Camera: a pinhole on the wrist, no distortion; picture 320 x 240 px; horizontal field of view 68.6 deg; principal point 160.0 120.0 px. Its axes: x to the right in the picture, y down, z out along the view. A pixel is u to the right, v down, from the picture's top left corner.
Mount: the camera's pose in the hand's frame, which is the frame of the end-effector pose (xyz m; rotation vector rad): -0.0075 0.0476 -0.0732 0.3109 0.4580 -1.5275
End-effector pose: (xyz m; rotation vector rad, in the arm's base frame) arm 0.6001 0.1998 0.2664 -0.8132 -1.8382 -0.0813
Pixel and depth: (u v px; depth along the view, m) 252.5 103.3 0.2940
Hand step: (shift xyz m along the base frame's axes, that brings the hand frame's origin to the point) -0.2145 -0.0943 0.0019
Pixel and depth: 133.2 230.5 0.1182
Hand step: -0.0340 0.0466 0.0348
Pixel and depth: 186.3 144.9 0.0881
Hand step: -0.0021 0.0025 0.0096
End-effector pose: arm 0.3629 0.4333 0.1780 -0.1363 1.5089 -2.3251
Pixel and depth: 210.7 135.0 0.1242
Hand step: -0.0130 -0.0110 0.0390
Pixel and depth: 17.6 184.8 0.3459
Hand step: -0.0077 -0.3466 0.0563
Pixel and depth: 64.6 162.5 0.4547
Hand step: 0.0005 -0.3919 0.1588
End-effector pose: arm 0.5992 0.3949 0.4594 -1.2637 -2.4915 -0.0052
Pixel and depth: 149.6 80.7 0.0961
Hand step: 0.0080 -0.0057 -0.0190
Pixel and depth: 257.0 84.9 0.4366
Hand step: -0.3005 -0.1835 -0.1795
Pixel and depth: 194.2 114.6 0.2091
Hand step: -0.0936 -0.0267 -0.0769
